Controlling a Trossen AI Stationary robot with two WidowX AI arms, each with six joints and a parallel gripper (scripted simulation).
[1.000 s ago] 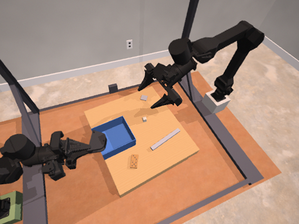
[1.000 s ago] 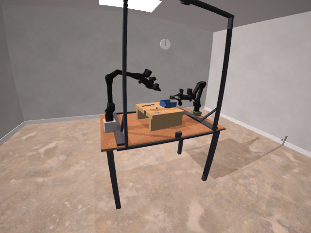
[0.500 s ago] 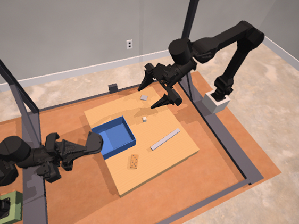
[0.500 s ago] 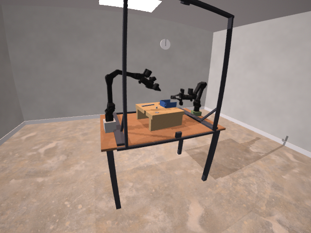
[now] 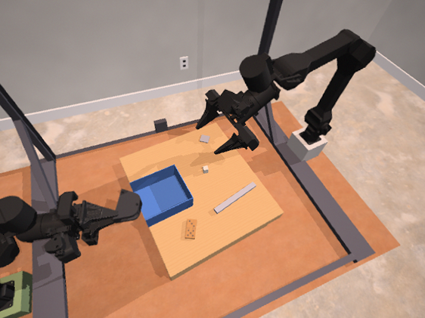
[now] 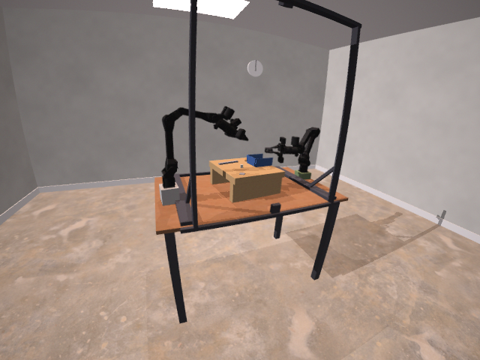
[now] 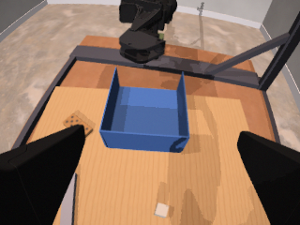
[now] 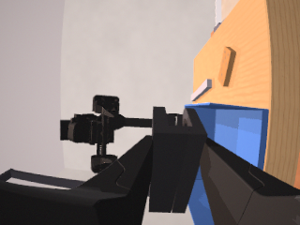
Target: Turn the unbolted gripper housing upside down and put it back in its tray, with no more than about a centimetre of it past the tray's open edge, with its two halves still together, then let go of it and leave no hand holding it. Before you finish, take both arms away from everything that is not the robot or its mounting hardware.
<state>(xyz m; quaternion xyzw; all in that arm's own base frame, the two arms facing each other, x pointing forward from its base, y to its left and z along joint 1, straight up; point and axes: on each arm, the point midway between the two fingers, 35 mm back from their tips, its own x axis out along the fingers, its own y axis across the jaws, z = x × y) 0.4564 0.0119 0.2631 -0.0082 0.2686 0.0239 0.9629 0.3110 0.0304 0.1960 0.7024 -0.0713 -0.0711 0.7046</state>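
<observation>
Now: right hand 60 mm to the right of the gripper housing and 10 mm below it. Also, from my right hand: wooden platform: 20 mm behind, 260 mm to the left, 150 mm below; blue tray: 20 mm behind, 180 mm to the left, 70 mm below; small cube: 50 mm behind, 310 mm to the left, 80 mm below.
</observation>
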